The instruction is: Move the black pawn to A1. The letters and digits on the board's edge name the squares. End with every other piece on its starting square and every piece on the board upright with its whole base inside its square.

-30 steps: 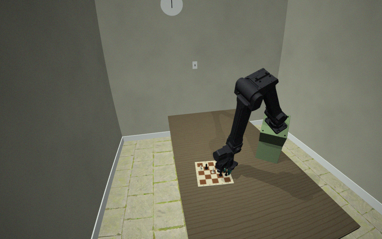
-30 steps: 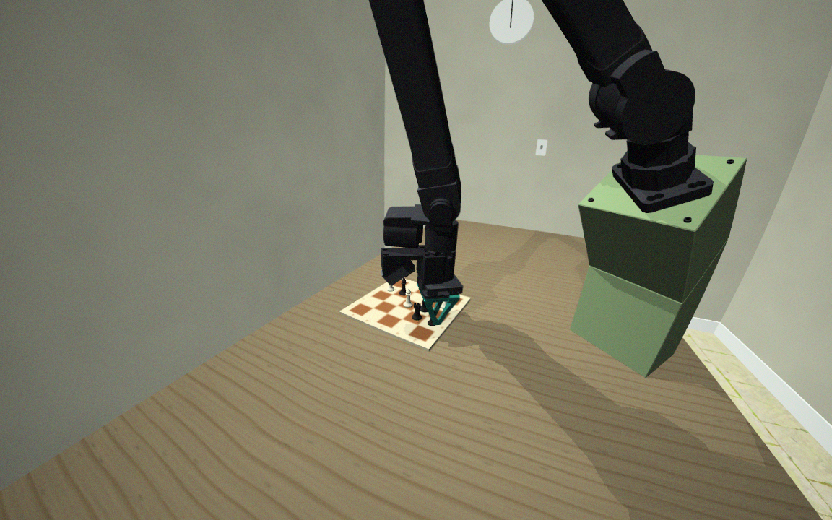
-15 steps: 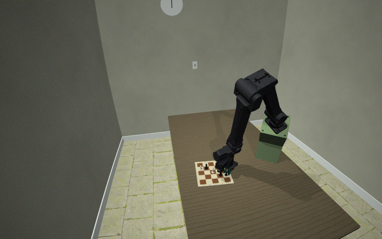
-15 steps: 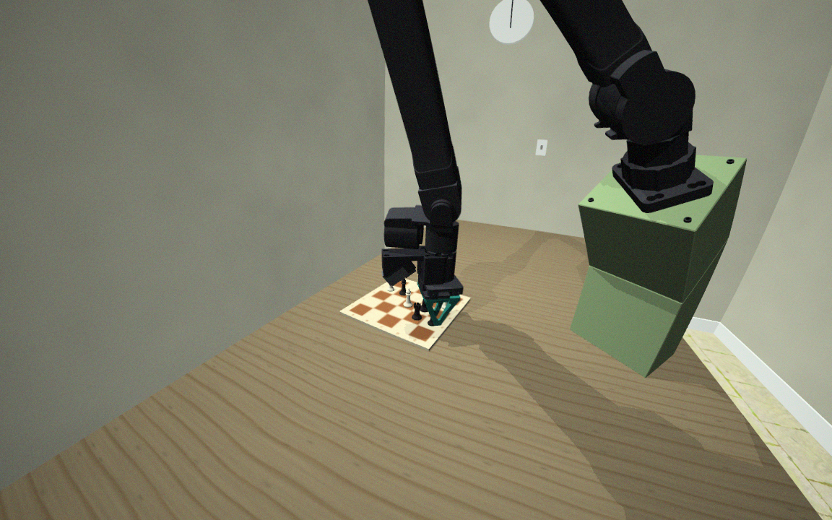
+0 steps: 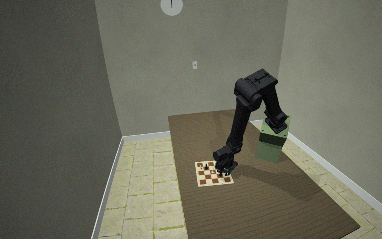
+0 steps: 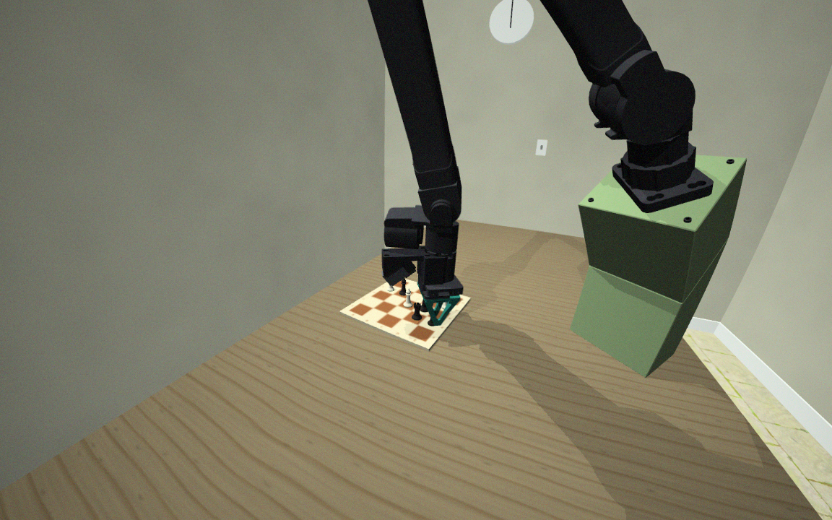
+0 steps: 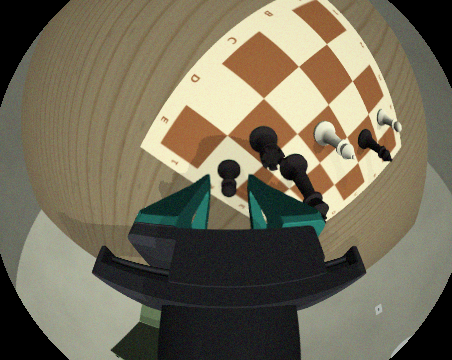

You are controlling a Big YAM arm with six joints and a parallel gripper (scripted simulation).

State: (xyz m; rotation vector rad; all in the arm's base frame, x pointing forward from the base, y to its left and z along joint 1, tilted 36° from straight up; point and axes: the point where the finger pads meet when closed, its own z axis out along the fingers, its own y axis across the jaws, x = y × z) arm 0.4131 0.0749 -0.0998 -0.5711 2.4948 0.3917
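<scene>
Right now my hand is 10 mm short of the black pawn. From my hand the other things lie so: chessboard: 80 mm ahead, 50 mm to the right, 20 mm below; then white chess piece: 80 mm ahead, 40 mm to the right, 10 mm above.
</scene>
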